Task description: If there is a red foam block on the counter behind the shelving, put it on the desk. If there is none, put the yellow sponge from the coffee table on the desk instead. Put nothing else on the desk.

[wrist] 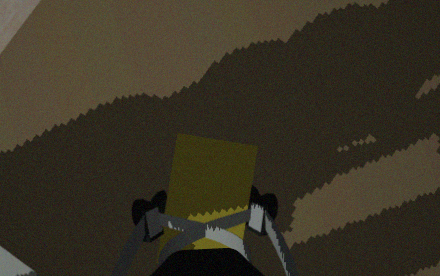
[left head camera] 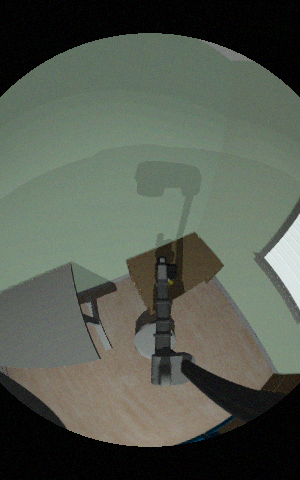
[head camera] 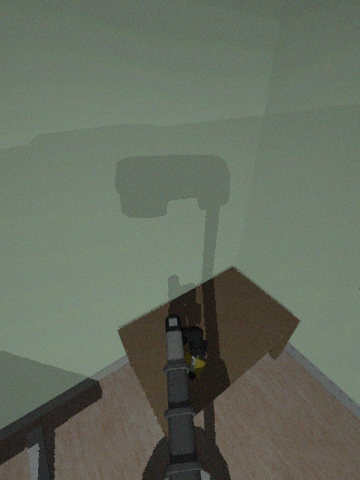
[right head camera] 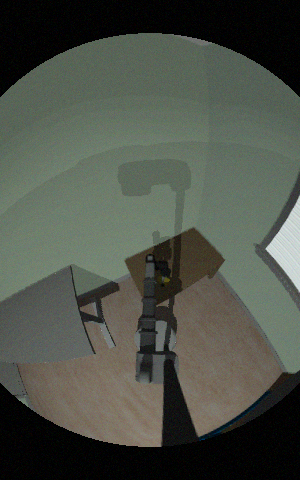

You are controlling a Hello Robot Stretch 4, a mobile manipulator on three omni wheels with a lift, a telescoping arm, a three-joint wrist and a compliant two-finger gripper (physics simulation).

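Seen in the pictures: gripper, fingertip midpoint: [wrist: 205,203] [head camera: 194,368] [right head camera: 163,281]; robot's base at its link origin: [left head camera: 153,339] [right head camera: 155,337].
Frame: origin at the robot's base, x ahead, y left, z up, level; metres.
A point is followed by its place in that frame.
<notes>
The yellow sponge [head camera: 199,366] @(x 0.508, y -0.109, z 0.469 m) [left head camera: 170,282] @(x 0.515, y -0.115, z 0.469 m) [right head camera: 166,280] @(x 0.511, y -0.111, z 0.469 m) [wrist: 215,170] @(x 0.543, y -0.059, z 0.469 m) lies on the brown coffee table [head camera: 255,310] @(x 0.802, y -0.502, z 0.422 m) [left head camera: 202,257] @(x 0.808, y -0.494, z 0.422 m) [right head camera: 200,255] @(x 0.776, y -0.475, z 0.423 m) [wrist: 100,45] @(x 0.496, y 0.088, z 0.422 m), mostly in shadow. My gripper [wrist: 205,203] @(x 0.521, y -0.087, z 0.425 m) is low over the table, with one fingertip against each long side of the sponge; it is shut on the sponge. The crossed finger linkages and the dark gripper body hide the sponge's near end in the wrist view. No red foam block shows in these views, and I cannot make out the counter behind the shelving.
A grey-topped table [left head camera: 40,320] @(x -0.001, y 0.858, z 0.692 m) [right head camera: 40,320] @(x -0.031, y 0.905, z 0.693 m) with dark legs stands at the left; whether it is the desk I cannot tell. Green walls [head camera: 75,225] @(x 0.787, y 0.338, z 1.109 m) meet behind the coffee table. A white-panelled, dark-framed opening [left head camera: 287,260] @(x 0.379, y -1.005, z 0.993 m) [right head camera: 290,250] @(x 0.385, y -1.001, z 0.994 m) is at the right. My telescoping arm [head camera: 179,390] @(x 0.305, y -0.003, z 0.843 m) reaches over the coffee table.
</notes>
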